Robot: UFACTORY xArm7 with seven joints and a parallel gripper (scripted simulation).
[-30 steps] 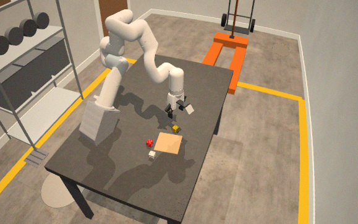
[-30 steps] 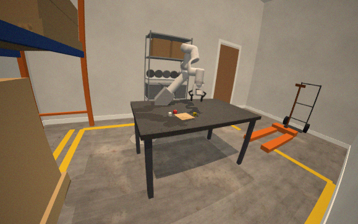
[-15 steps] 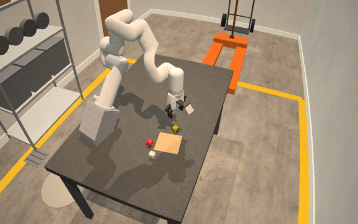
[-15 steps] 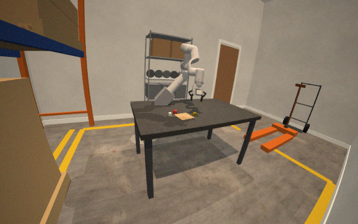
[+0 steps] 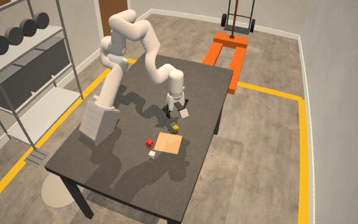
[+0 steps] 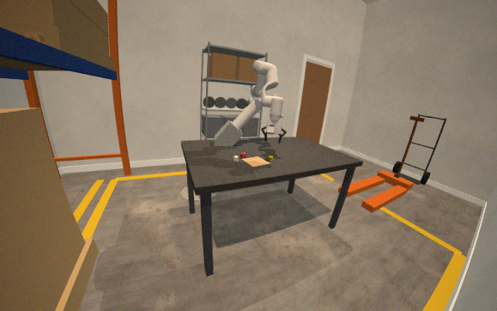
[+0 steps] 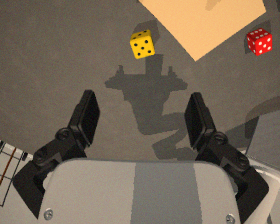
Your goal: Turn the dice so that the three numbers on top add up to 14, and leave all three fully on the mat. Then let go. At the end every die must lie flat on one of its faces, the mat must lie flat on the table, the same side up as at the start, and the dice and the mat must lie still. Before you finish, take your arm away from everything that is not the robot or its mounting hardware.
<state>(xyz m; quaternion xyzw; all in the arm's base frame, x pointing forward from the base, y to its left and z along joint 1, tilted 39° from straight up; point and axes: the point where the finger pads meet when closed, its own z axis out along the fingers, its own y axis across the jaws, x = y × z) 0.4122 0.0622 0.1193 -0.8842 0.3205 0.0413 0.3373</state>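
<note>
My hand is 130 mm above the yellow die. From my hand the other things lie so: mat (10 mm ahead, 110 mm to the right, 140 mm below); red die (90 mm behind, 170 mm to the right, 130 mm below); white die (40 mm behind, 240 mm to the right, 130 mm below).
</note>
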